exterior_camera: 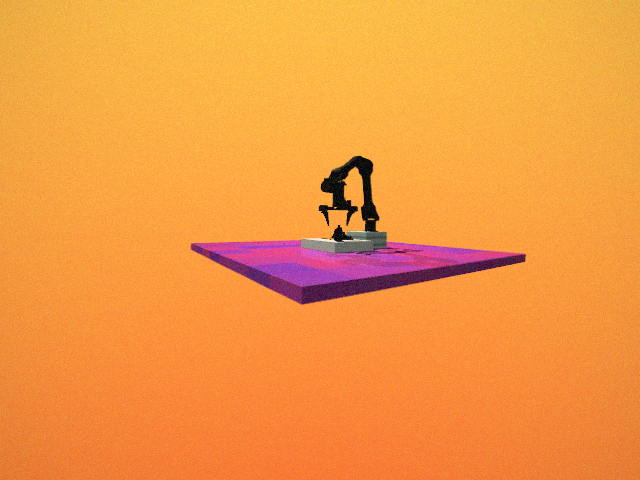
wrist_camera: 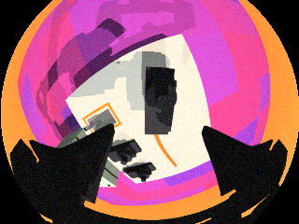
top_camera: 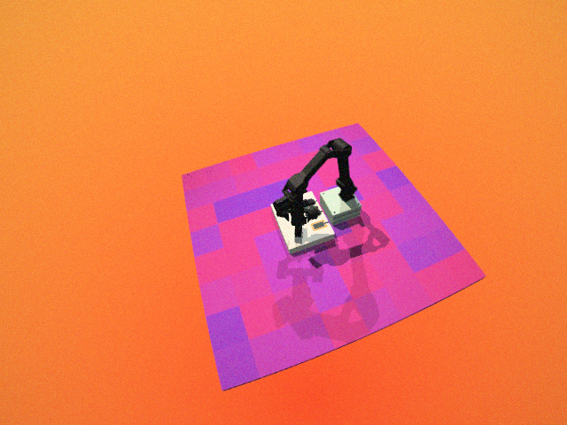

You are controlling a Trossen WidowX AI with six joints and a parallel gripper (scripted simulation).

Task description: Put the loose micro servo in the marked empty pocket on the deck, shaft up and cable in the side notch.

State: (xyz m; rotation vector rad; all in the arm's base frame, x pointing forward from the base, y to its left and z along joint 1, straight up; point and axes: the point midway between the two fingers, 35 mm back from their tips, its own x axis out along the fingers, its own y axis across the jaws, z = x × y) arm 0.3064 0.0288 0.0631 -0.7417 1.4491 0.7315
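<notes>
My gripper tip is now 9 cm above the white robot deck and 6 cm to the left of it.
</notes>
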